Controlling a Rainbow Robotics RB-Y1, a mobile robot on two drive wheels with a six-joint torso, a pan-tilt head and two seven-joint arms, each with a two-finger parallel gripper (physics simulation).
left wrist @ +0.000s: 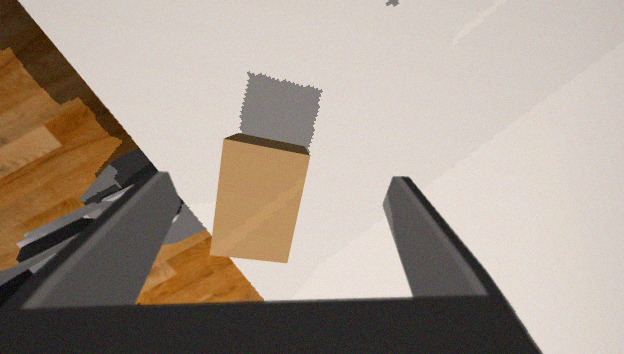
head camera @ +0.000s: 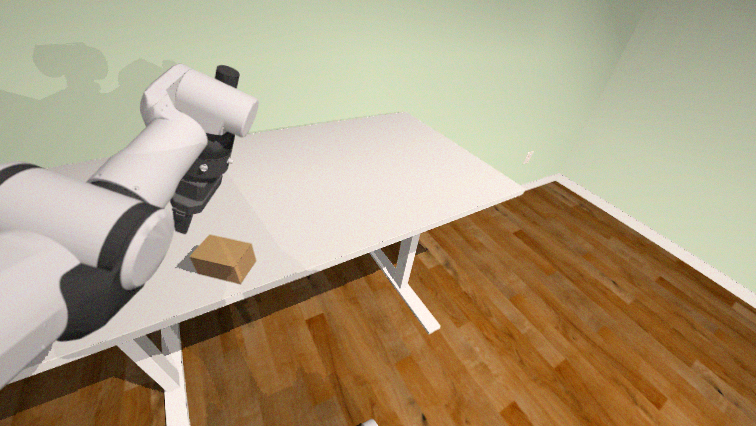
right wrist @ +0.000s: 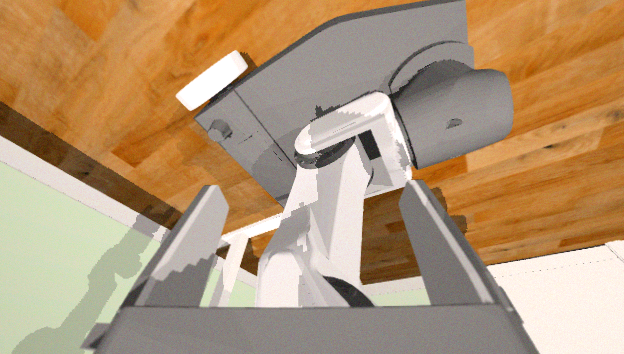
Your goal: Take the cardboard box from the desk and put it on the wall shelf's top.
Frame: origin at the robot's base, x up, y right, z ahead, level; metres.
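Where they show: left gripper, fingertip midpoint: [left wrist: 285, 189] [head camera: 194, 212]; right gripper, fingertip midpoint: [right wrist: 312, 194].
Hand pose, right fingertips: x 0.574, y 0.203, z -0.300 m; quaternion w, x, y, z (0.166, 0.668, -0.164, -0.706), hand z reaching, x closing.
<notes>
Each offset is from my right fingertips to the top centre of the thing. "pt": to the spot under its first point. Level surfaces: height alone.
A brown cardboard box @(dx +0.435, dy -0.235, dz +0.643 m) [head camera: 223, 257] [left wrist: 261, 200] lies on the white desk @(dx +0.377 m) [head camera: 338, 179] [left wrist: 400, 100], close to its near edge. My left gripper [head camera: 183, 222] [left wrist: 285, 189] is open and empty, pointing down above the desk. In the left wrist view the box shows between the two fingers, nearer the left one; in the head camera it lies just below and right of the fingertips. My right gripper [right wrist: 312, 194] is open and empty, with the robot's own body and base behind it. The wall shelf does not show in these views.
A green wall [head camera: 423, 63] [right wrist: 40, 225] stands behind the desk. White desk legs [head camera: 407, 285] @(pt dx -0.491, dy -0.641, dz +0.931 m) [head camera: 174, 370] stand on the wooden floor @(dx -0.573 m) [head camera: 529, 317]. The robot's grey wheeled base [right wrist: 320, 75] shows in the right wrist view, with a white wheel [right wrist: 212, 80].
</notes>
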